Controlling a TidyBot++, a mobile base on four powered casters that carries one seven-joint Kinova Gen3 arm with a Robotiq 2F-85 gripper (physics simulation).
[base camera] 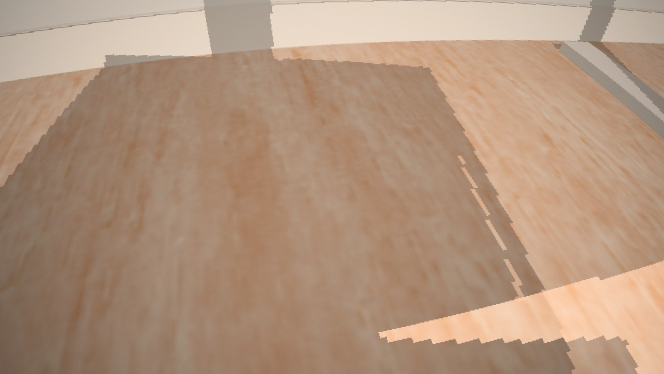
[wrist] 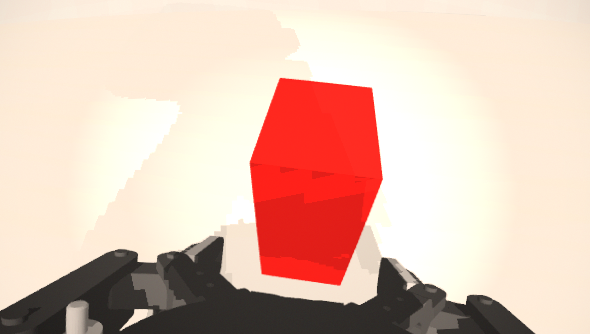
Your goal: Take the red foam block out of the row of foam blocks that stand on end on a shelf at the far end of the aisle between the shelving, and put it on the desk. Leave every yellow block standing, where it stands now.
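Places are measured from the arm's base along level axes (x ahead, y right, z down), in metres.
Pixels of known places: gripper, fingertip midpoint: (wrist: pixel 299 265).
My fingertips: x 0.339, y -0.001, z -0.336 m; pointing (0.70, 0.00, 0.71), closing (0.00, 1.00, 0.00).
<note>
Behind a point stands the place of what it marks.
The red foam block (wrist: pixel 315 175) @(x 0.336, y 0.001, z -0.411 m) is in the middle of the wrist view, on a pale, brightly lit surface (wrist: pixel 465 125) @(x 0.507, y 0.148, z -0.323 m) that looks like the desk top. Two long faces and a narrow sliver of its right side show. My gripper (wrist: pixel 299 265) @(x 0.338, y -0.001, z -0.336 m) is open, with one finger on each side of the block's near end and a gap between each finger and the block. Whether the block touches the surface with its whole underside is hard to tell in the glare. The yellow blocks and their shelf do not show in either view.
In the base camera view, the wood-patterned floor (base camera: pixel 525 125) @(x 0.622, y 0.303, z 0.397 m) carries broad shadows. A pale wall (base camera: pixel 400 22) @(x 0.892, y 0.117, z 0.355 m) runs across the top. A light grey bar (base camera: pixel 605 77) @(x 0.793, y 0.536, z 0.378 m) lies on the floor at the upper right.
</note>
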